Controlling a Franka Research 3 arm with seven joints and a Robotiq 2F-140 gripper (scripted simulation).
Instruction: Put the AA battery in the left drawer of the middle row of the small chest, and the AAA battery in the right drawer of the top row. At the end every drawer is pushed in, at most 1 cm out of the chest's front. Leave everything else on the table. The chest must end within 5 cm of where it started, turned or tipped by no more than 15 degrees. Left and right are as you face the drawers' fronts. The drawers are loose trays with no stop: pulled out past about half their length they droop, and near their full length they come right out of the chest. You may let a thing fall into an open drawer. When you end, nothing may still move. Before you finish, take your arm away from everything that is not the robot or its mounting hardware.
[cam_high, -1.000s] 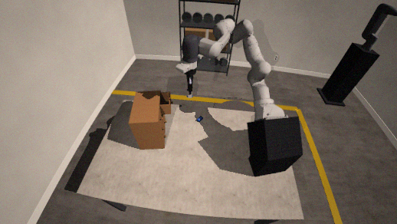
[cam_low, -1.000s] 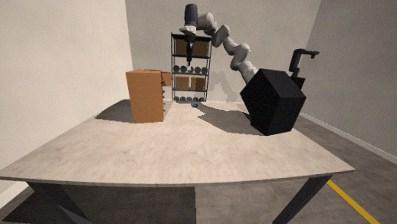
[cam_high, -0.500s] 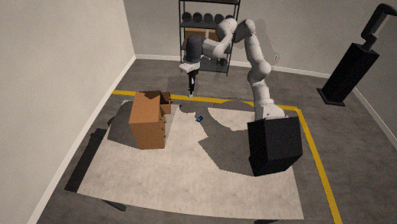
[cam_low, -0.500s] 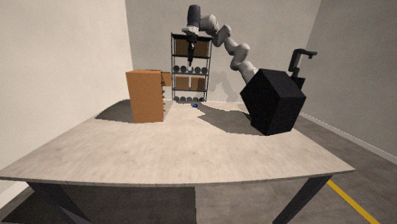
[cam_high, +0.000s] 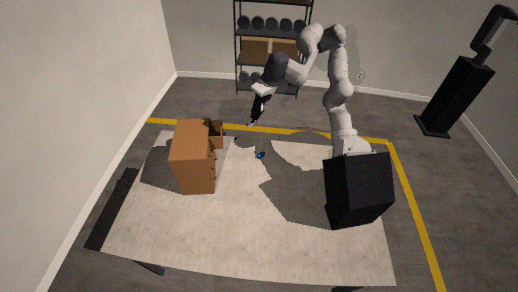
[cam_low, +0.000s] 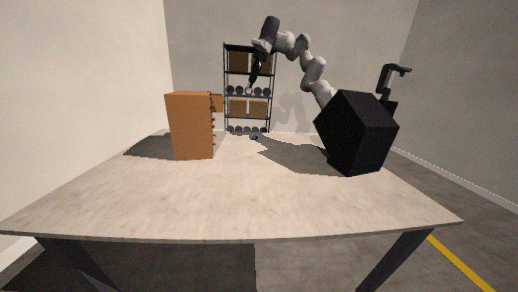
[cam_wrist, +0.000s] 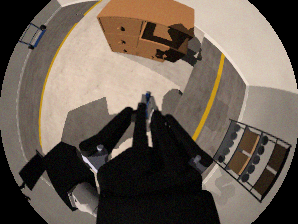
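The AAA battery lies 3 cm below my hand and 1 cm ahead of it. Also, from my hand: larger blue battery 35 cm below, 7 cm to the right, 6 cm behind; then green cylinder 30 cm ahead, 24 cm below, 17 cm to the left.
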